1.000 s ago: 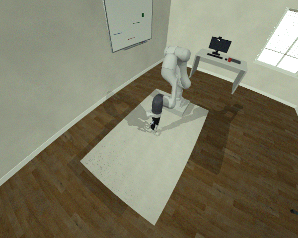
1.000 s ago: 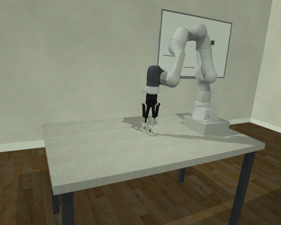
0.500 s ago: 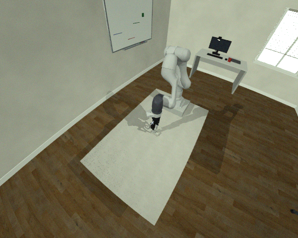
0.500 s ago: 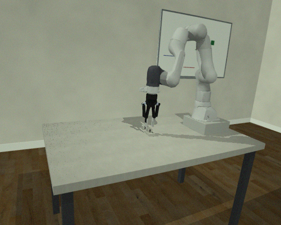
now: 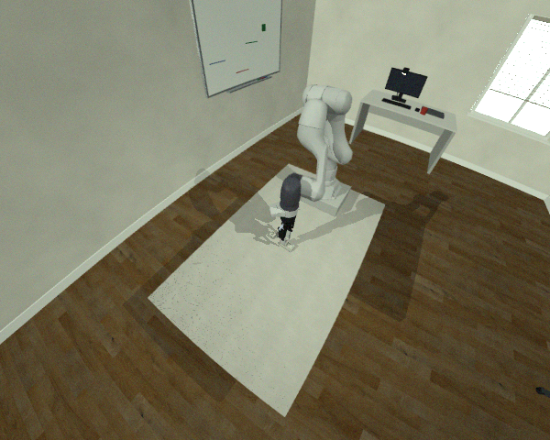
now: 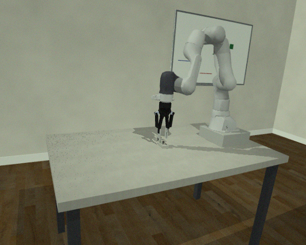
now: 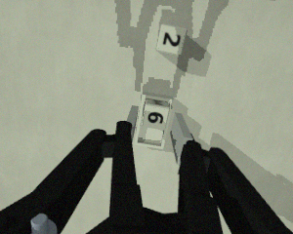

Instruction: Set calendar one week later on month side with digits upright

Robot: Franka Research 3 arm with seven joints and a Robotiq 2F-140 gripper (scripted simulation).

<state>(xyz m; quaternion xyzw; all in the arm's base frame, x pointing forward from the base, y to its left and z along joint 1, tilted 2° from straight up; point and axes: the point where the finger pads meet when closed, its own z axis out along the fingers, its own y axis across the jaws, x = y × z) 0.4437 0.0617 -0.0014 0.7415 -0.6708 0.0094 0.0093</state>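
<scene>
My gripper is now 60 mm above the date cube. Also, from my hand: white tray (20 mm to the left, 70 mm below).
</scene>
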